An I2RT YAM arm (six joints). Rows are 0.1 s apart.
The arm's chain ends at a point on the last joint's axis. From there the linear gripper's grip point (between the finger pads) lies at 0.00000 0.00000 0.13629 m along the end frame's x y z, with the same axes.
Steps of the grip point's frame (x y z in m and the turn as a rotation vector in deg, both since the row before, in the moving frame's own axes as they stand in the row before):
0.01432, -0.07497, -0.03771, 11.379, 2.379, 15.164
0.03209, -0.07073, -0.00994, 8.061, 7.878, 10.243
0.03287, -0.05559, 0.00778, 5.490, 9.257, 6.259
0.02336, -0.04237, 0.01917, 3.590, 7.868, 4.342
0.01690, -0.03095, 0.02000, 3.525, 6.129, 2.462
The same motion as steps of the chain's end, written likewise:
0.00522, -0.04914, -0.03493, 11.379, 2.379, 15.164
0.01187, -0.05345, -0.00732, 8.061, 7.878, 10.243
0.01031, -0.04383, 0.01018, 5.490, 9.257, 6.259
0.00441, -0.03458, 0.02072, 3.590, 7.868, 4.342
0.00218, -0.02290, 0.02104, 3.525, 6.129, 2.462

